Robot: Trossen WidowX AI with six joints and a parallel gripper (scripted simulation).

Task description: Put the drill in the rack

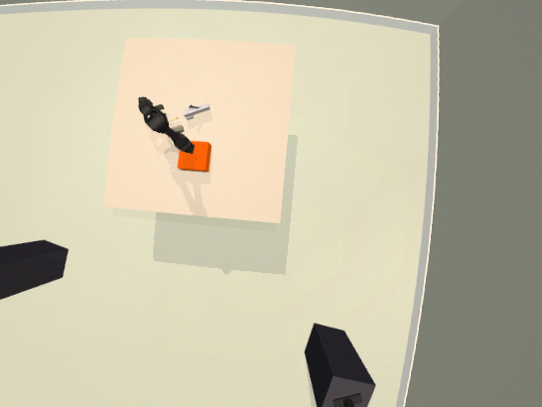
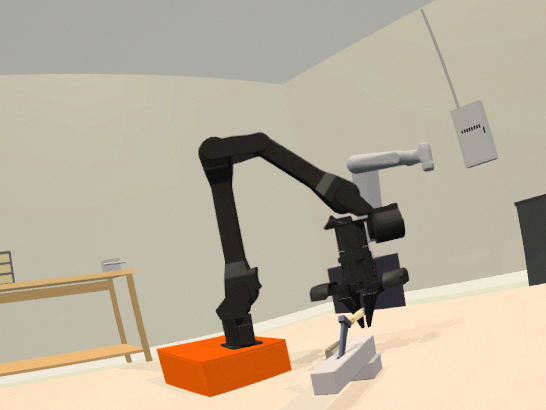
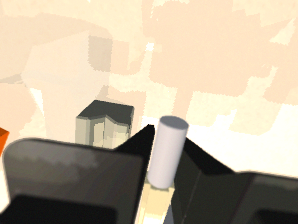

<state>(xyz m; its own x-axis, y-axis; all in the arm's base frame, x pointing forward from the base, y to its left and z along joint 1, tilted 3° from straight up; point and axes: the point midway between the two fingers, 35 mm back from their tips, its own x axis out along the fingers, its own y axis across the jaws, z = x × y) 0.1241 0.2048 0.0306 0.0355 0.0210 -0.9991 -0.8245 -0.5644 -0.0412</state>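
Now: gripper tip 20 mm short of the drill, 30 mm to the left of it and 30 mm below it. From my gripper tip the other things lie so: blue key 150 mm ahead, 160 mm to the right, 30 mm above; then rack 10 mm behind, 60 mm to the right, 40 mm below.
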